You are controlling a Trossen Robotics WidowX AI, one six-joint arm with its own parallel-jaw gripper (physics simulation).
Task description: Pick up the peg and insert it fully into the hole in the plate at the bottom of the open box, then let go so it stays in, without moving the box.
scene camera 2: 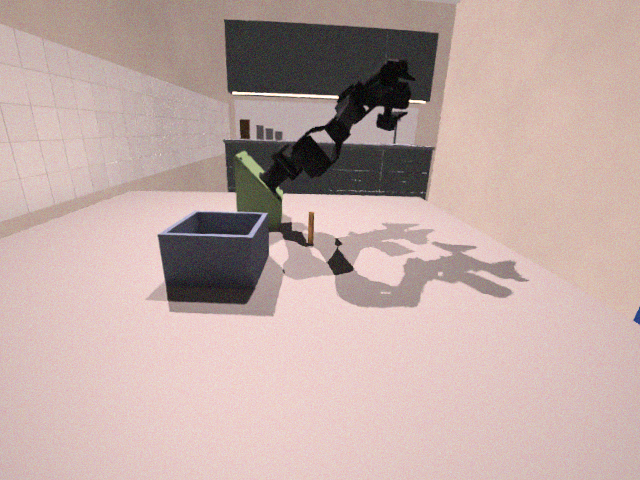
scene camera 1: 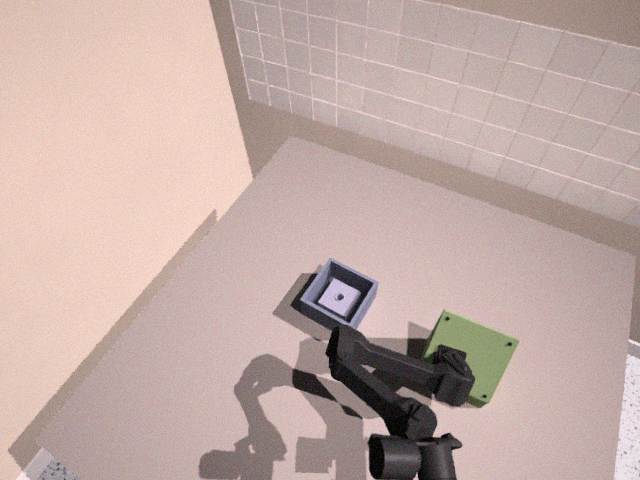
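Pixels of known places: gripper, fingertip midpoint: [scene camera 2: 410,96]; arm's base, link origin: [scene camera 2: 267,183] [scene camera 1: 449,360].
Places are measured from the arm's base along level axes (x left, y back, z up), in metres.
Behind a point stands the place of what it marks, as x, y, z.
Note:
An orange-brown peg [scene camera 2: 310,228] {0.104, -0.191, -0.080} stands upright on the table, to the right of the box in scene camera 2. It does not show in scene camera 1, where the arm covers part of the table. The blue-grey open box [scene camera 1: 327,317] {-0.011, -0.324, -0.038} [scene camera 2: 210,263] {-0.100, -0.398, -0.073} stands upright on the table. A pale plate [scene camera 1: 328,300] {-0.070, -0.345, -0.063} lies at its bottom, with a dark round hole near the middle; the box wall hides it in scene camera 2. My gripper [scene camera 2: 408,96] {0.434, 0.041, 0.261} is open and empty, raised high above the table, up and right of the peg in scene camera 2, well apart from peg and box.
A green sloped block [scene camera 1: 490,361] {-0.020, 0.085, 0.028} [scene camera 2: 253,198] {-0.038, -0.055, -0.034} carries the arm's base, beside the box. The arm [scene camera 1: 385,361] {0.094, -0.145, 0.103} [scene camera 2: 311,155] {0.089, -0.276, 0.102} reaches over the table, its elbow near the box's corner in scene camera 1. A tiled wall [scene camera 1: 439,77] [scene camera 2: 62,113] and a plain wall border the table.

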